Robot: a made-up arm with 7 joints. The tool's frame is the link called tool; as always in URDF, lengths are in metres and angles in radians. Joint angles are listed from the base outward. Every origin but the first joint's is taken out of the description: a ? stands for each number. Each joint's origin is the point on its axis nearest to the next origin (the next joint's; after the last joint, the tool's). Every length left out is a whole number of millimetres.
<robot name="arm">
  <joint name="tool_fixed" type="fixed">
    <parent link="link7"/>
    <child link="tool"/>
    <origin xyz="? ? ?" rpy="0 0 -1.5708"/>
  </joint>
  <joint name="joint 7" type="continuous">
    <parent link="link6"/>
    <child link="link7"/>
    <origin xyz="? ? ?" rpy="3.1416 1.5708 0"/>
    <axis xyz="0 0 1"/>
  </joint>
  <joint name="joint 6" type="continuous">
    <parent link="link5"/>
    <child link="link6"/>
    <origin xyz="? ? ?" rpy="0 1.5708 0"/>
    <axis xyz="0 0 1"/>
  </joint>
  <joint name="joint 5" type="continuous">
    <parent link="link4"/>
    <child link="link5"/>
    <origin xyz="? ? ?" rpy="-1.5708 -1.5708 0"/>
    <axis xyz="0 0 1"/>
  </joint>
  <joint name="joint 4" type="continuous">
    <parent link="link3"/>
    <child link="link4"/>
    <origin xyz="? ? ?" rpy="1.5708 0 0"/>
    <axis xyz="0 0 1"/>
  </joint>
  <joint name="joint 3" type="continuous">
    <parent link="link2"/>
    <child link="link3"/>
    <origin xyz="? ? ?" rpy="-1.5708 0 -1.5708"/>
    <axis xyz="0 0 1"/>
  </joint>
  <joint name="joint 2" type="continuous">
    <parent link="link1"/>
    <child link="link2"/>
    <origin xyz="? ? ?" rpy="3.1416 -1.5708 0"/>
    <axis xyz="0 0 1"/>
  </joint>
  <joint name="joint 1" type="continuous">
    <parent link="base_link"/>
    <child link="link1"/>
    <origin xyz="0 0 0.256" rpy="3.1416 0 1.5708"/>
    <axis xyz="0 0 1"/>
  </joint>
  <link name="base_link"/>
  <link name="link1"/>
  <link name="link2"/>
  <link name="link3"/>
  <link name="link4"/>
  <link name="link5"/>
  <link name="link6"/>
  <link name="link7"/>
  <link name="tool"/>
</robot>
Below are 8 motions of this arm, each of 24 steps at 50 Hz.
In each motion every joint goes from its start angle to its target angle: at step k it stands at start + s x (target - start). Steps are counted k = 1, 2, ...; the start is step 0. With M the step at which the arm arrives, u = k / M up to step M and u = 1 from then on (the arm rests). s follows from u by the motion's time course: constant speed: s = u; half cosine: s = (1 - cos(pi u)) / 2; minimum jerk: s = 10 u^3 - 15 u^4 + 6 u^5.
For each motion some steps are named. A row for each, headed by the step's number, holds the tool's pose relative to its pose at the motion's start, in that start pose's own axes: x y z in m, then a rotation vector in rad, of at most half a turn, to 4 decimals.
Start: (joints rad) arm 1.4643 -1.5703 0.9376 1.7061 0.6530 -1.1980 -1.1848
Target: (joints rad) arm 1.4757 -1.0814 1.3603 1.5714 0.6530 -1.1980 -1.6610
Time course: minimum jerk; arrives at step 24
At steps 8, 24:
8: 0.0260 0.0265 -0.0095 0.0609 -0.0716 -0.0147
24: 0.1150 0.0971 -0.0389 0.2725 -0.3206 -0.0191

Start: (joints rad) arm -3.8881 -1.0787 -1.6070 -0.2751 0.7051 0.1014 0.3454
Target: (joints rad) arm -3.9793 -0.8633 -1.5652 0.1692 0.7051 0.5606 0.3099
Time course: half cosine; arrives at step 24
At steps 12, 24:
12: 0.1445 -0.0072 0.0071 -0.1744 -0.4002 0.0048
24: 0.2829 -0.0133 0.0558 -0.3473 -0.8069 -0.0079

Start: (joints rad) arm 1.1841 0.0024 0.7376 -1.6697 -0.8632 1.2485 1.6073
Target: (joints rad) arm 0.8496 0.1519 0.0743 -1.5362 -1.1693 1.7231 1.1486
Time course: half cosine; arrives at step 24
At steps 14, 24:
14: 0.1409 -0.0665 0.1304 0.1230 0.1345 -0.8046
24: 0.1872 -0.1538 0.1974 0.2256 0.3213 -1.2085

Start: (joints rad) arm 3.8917 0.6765 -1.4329 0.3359 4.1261 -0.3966 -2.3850
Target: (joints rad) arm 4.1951 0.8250 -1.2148 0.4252 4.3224 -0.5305 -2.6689
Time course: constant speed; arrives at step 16
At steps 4, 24:
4: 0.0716 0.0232 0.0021 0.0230 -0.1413 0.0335
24: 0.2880 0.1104 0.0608 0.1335 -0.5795 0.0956

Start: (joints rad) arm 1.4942 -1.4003 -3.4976 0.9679 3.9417 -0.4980 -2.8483
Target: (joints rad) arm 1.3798 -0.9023 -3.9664 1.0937 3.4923 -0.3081 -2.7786
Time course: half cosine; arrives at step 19
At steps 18, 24:
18: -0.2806 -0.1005 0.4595 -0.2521 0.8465 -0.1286
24: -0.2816 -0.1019 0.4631 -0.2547 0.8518 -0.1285

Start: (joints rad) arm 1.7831 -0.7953 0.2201 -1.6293 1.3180 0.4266 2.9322
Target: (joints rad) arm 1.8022 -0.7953 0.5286 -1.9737 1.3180 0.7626 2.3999
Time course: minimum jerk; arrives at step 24
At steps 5, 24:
5: 0.0109 -0.0053 0.0039 -0.0128 -0.0070 -0.0434
24: 0.1404 -0.0854 0.0910 -0.1231 -0.1263 -0.7454

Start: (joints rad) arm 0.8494 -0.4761 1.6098 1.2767 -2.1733 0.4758 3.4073
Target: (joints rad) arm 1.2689 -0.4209 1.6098 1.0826 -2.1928 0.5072 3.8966
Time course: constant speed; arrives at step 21
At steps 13, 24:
13: -0.0145 0.1489 0.0644 0.2068 -0.1104 0.5329
24: -0.0447 0.2289 0.1124 0.3089 -0.2034 0.8686

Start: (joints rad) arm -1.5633 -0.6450 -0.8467 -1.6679 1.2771 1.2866 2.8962
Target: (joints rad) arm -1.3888 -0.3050 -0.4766 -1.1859 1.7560 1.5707 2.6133
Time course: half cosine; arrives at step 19
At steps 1, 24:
1: -0.0014 0.0015 0.0004 -0.0022 -0.0005 0.0052
24: -0.2788 0.1222 0.0473 -0.4099 -0.3951 0.6349

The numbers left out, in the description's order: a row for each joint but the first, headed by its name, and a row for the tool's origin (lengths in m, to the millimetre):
tool: 0 0 0
joint 7: 0.101 0 0
joint 6: 0 0 0
joint 5: 0 -0.372 0
joint 4: 0 0.014 0
joint 3: -0.529 0 0
joint 2: -0.012 0 0

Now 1 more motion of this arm.
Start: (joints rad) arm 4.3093 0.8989 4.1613 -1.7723 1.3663 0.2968 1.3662
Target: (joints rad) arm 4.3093 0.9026 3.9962 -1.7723 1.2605 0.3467 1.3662
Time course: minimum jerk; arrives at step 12
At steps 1, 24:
1: 0.0002 -0.0004 -0.0001 -0.0010 -0.0003 -0.0004
24: 0.0314 -0.0744 -0.0094 -0.1971 -0.0602 -0.0797

